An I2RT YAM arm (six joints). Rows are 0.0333 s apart.
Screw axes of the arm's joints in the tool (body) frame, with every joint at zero. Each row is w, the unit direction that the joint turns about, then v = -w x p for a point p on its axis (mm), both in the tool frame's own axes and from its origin. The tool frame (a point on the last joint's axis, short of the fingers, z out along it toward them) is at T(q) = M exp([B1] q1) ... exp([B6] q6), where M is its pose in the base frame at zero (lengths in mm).
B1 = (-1, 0, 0, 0.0, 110.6, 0.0)
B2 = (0, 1, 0, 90.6, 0.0, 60.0)
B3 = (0, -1, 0, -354.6, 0.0, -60.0)
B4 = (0, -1, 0, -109.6, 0.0, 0.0)
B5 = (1, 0, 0, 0.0, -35.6, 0.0)
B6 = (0, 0, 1, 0.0, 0.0, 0.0)
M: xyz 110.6 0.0 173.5 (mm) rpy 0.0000 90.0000 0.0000 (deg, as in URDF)
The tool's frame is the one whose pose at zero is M.
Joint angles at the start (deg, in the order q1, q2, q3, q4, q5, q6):
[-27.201, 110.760, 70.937, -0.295, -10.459, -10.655]
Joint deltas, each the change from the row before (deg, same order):
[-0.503, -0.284, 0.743, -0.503, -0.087, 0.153]
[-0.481, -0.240, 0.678, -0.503, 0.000, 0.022]
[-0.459, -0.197, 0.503, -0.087, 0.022, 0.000]
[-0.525, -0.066, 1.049, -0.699, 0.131, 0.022]
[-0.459, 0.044, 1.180, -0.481, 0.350, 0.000]
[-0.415, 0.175, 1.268, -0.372, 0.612, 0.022]
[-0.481, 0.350, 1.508, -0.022, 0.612, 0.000]
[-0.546, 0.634, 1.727, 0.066, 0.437, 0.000]
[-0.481, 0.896, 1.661, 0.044, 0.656, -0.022]
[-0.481, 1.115, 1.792, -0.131, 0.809, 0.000]
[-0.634, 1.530, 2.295, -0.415, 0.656, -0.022]
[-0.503, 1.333, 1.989, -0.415, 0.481, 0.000]
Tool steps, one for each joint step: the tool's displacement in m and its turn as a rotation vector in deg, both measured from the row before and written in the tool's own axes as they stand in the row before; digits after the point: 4 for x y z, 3 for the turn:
[-0.0043, -0.0041, -0.0030, 0.399, -0.509, 0.374]
[-0.0037, -0.0039, -0.0027, 0.450, -0.388, 0.246]
[-0.0032, -0.0037, -0.0023, 0.492, -0.575, 0.171]
[-0.0047, -0.0046, -0.0023, 0.619, -0.362, 0.267]
[-0.0054, -0.0045, -0.0018, 0.827, -0.554, 0.161]
[-0.0055, -0.0045, -0.0012, 1.064, -0.570, 0.147]
[-0.0067, -0.0053, -0.0006, 1.195, -0.966, 0.100]
[-0.0066, -0.0060, 0.0007, 1.085, -1.013, 0.137]
[-0.0048, -0.0056, 0.0025, 1.189, -0.634, 0.131]
[-0.0039, -0.0057, 0.0036, 1.295, -0.346, 0.193]
[-0.0038, -0.0070, 0.0053, 1.239, -0.165, 0.280]
[-0.0030, -0.0056, 0.0047, 0.938, -0.099, 0.245]

